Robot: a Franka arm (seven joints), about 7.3 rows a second.
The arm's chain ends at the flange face. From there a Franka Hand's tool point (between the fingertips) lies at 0.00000 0.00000 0.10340 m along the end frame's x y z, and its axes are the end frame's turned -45 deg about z.
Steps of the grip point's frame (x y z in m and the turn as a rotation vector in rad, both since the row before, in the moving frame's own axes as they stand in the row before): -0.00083 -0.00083 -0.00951 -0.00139 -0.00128 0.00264; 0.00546 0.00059 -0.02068 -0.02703 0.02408 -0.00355; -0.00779 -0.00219 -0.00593 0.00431 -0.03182 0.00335; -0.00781 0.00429 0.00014 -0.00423 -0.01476 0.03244; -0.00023 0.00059 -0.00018 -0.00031 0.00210 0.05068
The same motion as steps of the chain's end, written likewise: -0.00118 -0.00020 -0.00951 -0.00189 0.00008 0.00264; 0.00054 -0.00365 -0.02061 -0.00209 0.03614 -0.00355; -0.00441 0.00195 -0.00588 -0.01945 -0.02555 0.00335; -0.00170 0.00718 0.00015 -0.01343 -0.00745 0.03244; 0.00008 0.00071 -0.00018 0.00127 0.00170 0.05068
